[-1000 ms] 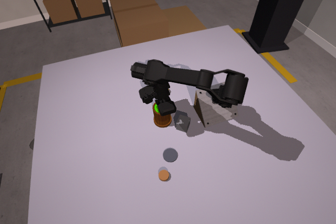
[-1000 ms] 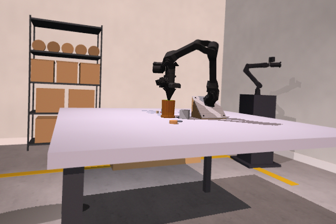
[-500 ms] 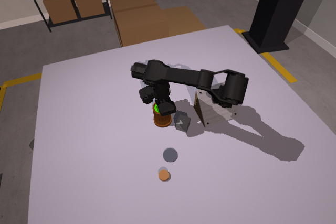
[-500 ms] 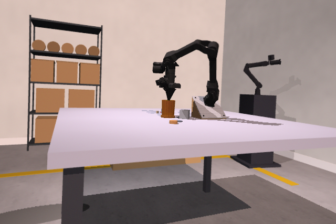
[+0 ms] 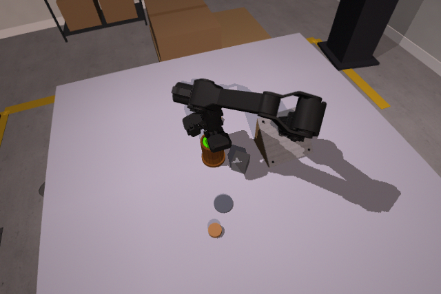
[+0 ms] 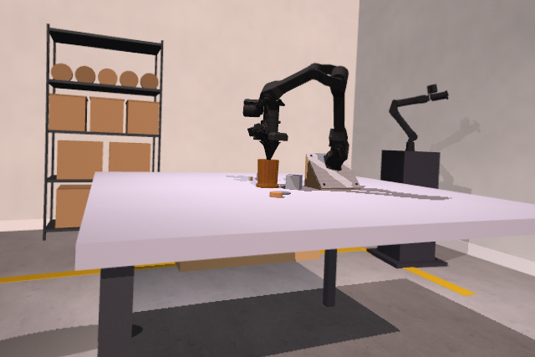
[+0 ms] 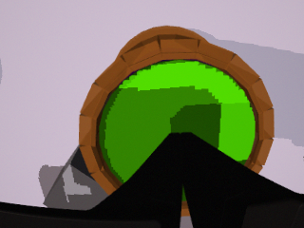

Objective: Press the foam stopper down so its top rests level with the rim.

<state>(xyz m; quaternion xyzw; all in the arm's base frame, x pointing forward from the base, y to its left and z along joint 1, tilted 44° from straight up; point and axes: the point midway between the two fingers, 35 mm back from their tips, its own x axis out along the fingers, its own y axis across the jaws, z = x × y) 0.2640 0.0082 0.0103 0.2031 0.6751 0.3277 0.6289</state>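
Now: hand 4 cm above the bright green foam stopper. Round my hand: orange disc (26 cm to the left, 13 cm below, 4 cm ahead); grey cube (11 cm below, 8 cm behind, 5 cm to the left); dark grey disc (18 cm to the left, 13 cm below).
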